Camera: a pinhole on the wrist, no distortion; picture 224 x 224 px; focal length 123.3 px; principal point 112.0 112.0 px. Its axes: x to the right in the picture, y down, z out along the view. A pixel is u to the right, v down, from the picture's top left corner.
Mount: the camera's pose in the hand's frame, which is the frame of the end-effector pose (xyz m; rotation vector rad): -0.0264 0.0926 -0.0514 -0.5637 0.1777 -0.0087
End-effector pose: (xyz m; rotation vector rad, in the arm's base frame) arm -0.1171 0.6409 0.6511 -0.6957 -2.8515 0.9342
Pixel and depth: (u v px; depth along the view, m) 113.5 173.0 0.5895
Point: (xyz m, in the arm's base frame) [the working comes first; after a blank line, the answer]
In the camera's frame: 0.0072 0.2916 0.5895

0.0266 0.9824 0.0416
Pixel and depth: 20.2 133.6 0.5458
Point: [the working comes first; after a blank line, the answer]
In the camera's frame: -0.4064 0.0956 0.5458

0.2986 0.6121 0.0582
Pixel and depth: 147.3 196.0 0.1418
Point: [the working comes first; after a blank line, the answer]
In the camera's frame: 0.0406 0.0966 0.1418

-0.0503 0.8277 0.4996
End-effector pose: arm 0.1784 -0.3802 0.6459 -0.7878 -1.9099 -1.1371
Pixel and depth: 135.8 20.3 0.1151
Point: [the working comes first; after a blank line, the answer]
In the camera's frame: 0.0222 -0.0856 0.1151

0.2075 -0.2673 0.6693
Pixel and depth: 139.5 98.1 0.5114
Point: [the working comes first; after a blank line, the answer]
In the camera's frame: 0.1141 -0.0577 0.5114

0.2214 0.1161 0.8075
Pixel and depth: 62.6 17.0 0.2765
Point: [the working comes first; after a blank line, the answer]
In the camera's frame: -0.1108 -0.2130 0.2765

0.1805 -0.0832 0.5100
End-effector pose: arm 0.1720 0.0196 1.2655 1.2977 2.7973 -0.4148
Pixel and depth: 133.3 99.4 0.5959
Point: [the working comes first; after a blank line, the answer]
In the camera's frame: 0.1029 -0.0609 0.5959

0.2819 0.2539 0.7187
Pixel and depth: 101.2 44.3 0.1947
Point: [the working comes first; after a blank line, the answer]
In the camera's frame: -0.0171 -0.1069 0.1947

0.2418 0.0381 1.0783
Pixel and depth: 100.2 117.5 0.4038
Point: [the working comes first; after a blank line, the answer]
In the camera's frame: -0.0386 0.0180 0.4038

0.3906 0.1513 0.9208
